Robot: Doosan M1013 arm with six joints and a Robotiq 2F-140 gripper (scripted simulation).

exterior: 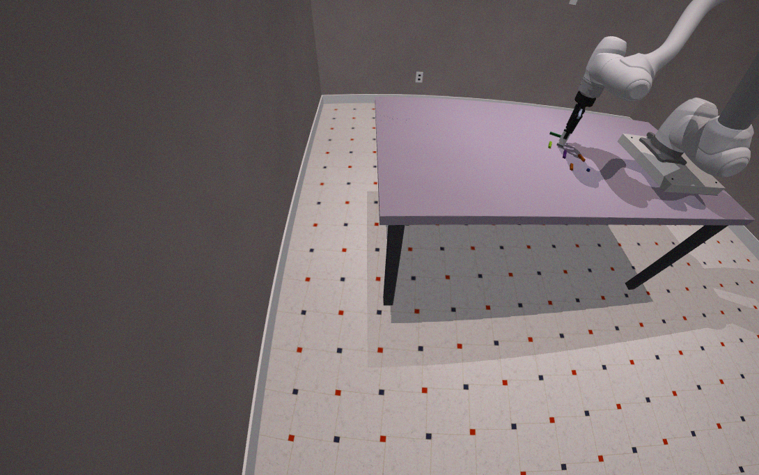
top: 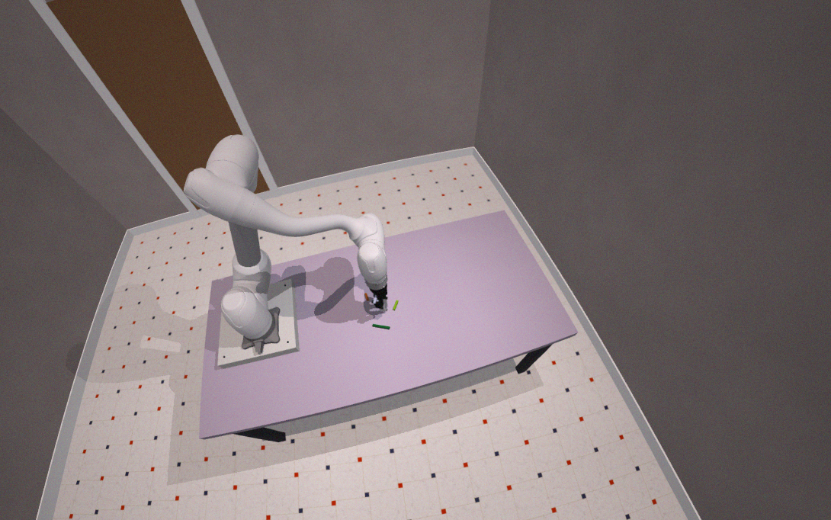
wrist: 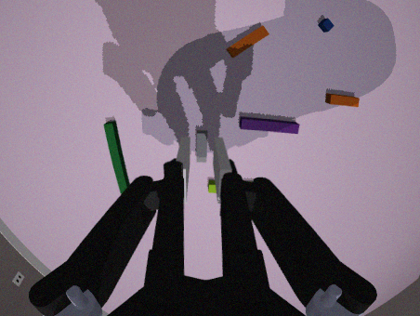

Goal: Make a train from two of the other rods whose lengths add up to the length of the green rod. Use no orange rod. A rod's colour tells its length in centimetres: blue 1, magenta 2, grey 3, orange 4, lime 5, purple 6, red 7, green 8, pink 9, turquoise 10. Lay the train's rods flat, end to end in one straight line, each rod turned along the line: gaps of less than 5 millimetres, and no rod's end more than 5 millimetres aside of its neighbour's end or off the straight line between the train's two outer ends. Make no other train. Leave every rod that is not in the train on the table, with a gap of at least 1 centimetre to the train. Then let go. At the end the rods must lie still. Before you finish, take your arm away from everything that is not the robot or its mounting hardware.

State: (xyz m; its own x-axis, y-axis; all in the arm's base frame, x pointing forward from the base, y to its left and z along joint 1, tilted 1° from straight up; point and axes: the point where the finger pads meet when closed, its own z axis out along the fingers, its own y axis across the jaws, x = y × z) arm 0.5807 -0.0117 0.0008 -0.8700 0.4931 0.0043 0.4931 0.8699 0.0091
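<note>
My hand is 4 cm above the grey rod. Round my hand: lime rod (6 cm ahead, 4 cm below, 1 cm to the left); then purple rod (7 cm to the left, 4 cm below, 1 cm ahead); then green rod (9 cm to the right, 4 cm below, 3 cm behind).
</note>
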